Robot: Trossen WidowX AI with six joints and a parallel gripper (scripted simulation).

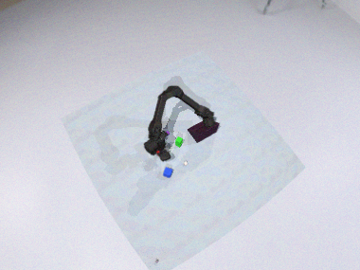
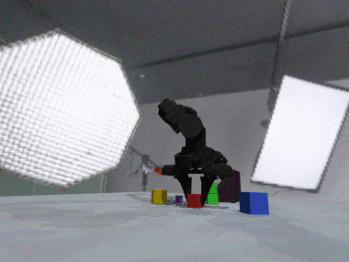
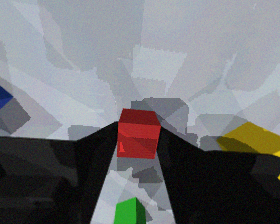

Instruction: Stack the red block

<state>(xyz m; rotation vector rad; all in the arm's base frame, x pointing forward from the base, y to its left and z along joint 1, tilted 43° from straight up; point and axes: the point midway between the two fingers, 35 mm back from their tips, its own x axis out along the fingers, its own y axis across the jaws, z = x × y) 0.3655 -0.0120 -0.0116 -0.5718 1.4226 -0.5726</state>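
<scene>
The small purple block lies 11 cm behind my gripper tip and 10 cm to the right of it. Also, from my gripper tip: red block (1 cm above); blue block (2 cm ahead, 15 cm to the left, 1 cm above); yellow block (2 cm behind, 12 cm to the right, 1 cm above).
</scene>
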